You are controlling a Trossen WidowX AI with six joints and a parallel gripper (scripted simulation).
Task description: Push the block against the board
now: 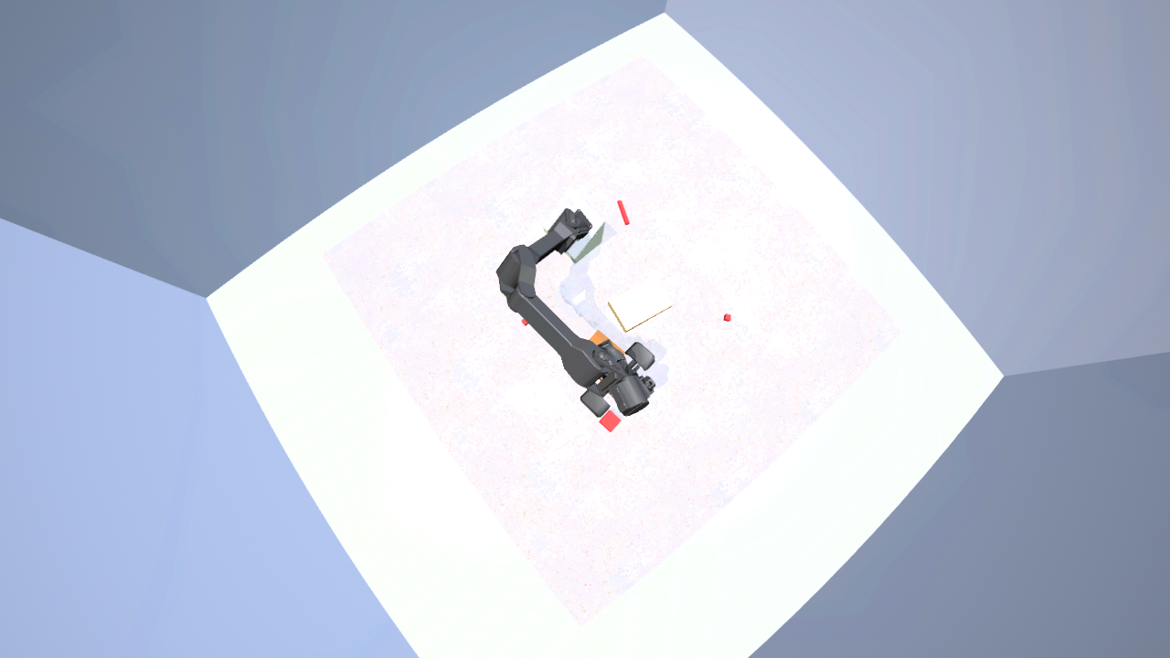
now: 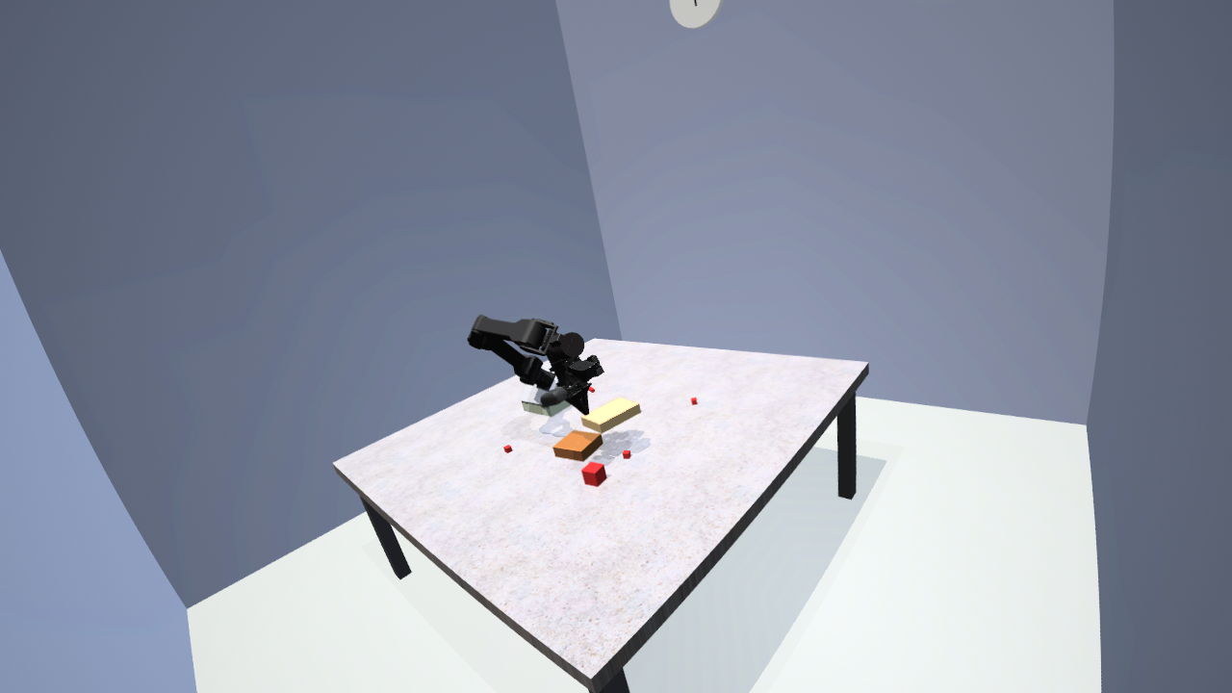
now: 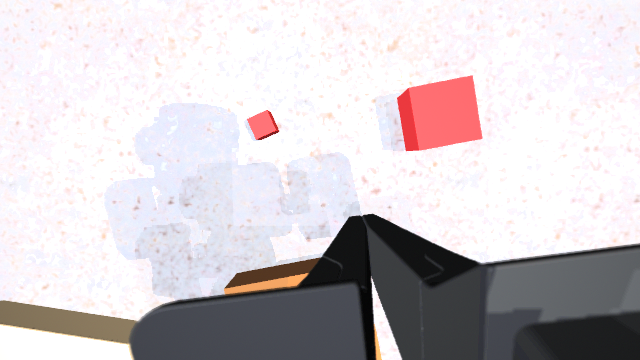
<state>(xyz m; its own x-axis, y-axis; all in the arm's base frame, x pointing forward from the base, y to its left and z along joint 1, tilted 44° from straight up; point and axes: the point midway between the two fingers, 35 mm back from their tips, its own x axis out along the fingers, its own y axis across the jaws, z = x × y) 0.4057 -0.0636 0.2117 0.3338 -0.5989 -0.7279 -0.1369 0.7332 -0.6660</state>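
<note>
Right now my gripper tip is 11 cm past the orange square block, 3 cm to the right of it and 13 cm above it. Also, from my gripper tip: red cube (5 cm ahead, 6 cm to the right, 13 cm below); red stick (41 cm behind, 35 cm to the left, 14 cm below); pale cream board (15 cm behind, 21 cm to the left, 13 cm below).
</note>
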